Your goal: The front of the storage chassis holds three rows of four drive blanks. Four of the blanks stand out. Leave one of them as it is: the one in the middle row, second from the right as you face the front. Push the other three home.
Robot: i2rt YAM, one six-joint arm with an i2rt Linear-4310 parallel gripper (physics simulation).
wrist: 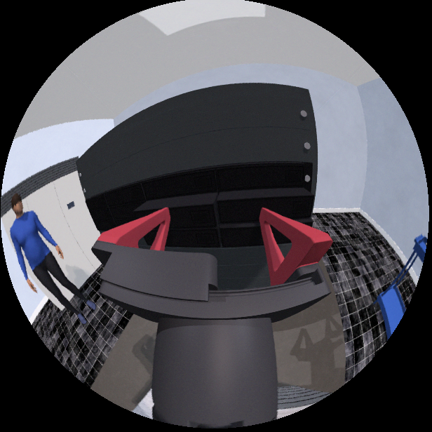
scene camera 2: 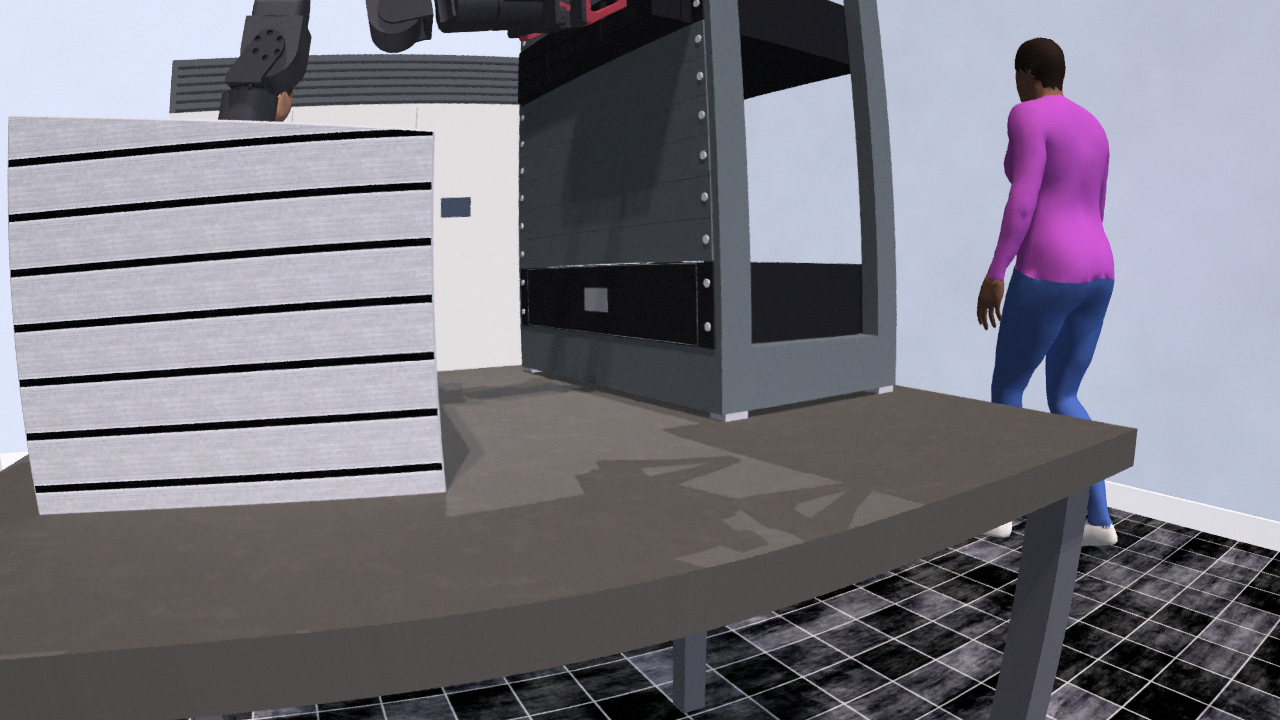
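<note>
Looking at the scene, I can see my own gripper, and I can see a grey rack as well.
</note>
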